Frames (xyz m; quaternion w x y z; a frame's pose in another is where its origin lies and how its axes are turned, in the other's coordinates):
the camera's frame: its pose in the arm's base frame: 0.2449 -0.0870 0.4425 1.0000 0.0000 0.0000 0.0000
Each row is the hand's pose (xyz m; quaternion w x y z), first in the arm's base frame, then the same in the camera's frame.
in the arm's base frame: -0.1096 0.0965 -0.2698 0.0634 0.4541 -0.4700 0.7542
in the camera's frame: -0.3545 0.1835 -0.7123 0.0634 0.4541 -0.4700 0.7542
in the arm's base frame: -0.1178 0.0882 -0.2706 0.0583 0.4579 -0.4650 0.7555
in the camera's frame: -0.3627 0.1752 -0.7131 0.0583 0.4579 -0.4650 0.7555
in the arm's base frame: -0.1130 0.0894 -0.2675 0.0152 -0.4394 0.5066 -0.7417
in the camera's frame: -0.3579 0.1764 -0.7100 0.0152 -0.4394 0.5066 -0.7417
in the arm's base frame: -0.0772 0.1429 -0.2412 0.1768 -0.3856 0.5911 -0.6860
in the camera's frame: -0.3221 0.2299 -0.6837 0.1768 -0.3856 0.5911 -0.6860
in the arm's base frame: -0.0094 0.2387 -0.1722 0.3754 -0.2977 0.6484 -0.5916
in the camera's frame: -0.2543 0.3257 -0.6147 0.3754 -0.2977 0.6484 -0.5916
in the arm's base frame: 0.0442 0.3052 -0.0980 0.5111 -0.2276 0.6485 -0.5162
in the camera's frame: -0.2007 0.3922 -0.5405 0.5111 -0.2276 0.6485 -0.5162
